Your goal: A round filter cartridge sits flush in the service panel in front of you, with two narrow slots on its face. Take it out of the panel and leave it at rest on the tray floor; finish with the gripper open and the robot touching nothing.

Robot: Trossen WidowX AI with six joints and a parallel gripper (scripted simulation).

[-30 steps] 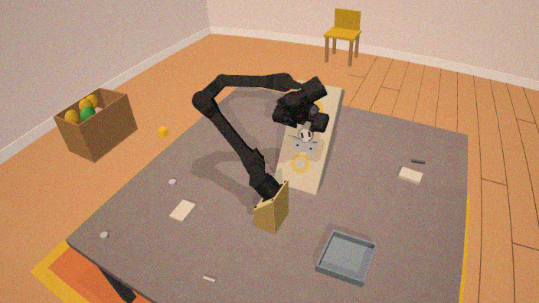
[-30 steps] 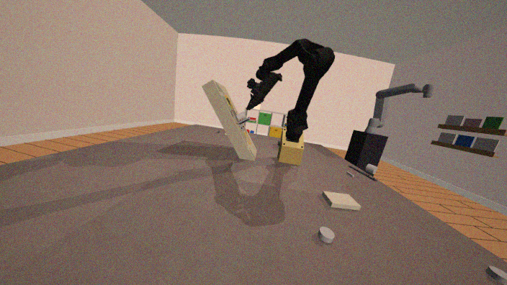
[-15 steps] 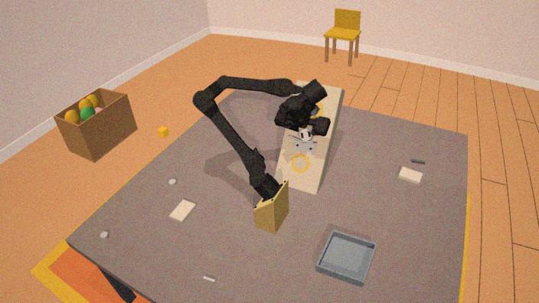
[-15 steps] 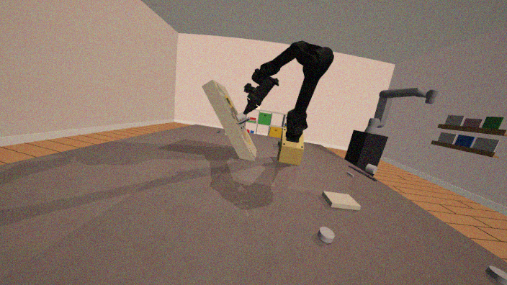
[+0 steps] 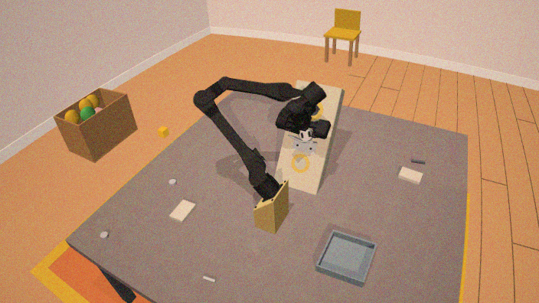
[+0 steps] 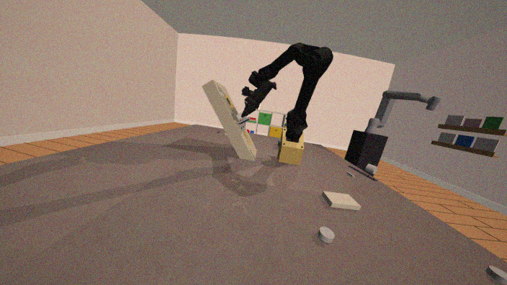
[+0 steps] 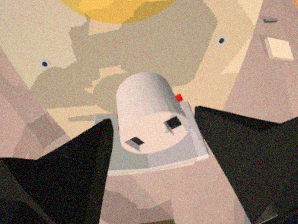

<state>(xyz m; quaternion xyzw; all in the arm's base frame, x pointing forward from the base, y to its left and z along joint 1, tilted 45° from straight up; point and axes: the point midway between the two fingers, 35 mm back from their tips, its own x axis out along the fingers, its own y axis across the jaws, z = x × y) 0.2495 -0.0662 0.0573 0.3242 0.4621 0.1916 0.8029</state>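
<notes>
My gripper tip is now 50 mm short of the service panel, 20 mm above it and 10 mm to the right of it. Round my gripper tip: grey tray: 320 mm behind, 280 mm to the right, 180 mm below; then dark pin: 420 mm to the right, 260 mm ahead, 180 mm below; then round filter cartridge: right at my gripper tip.
</notes>
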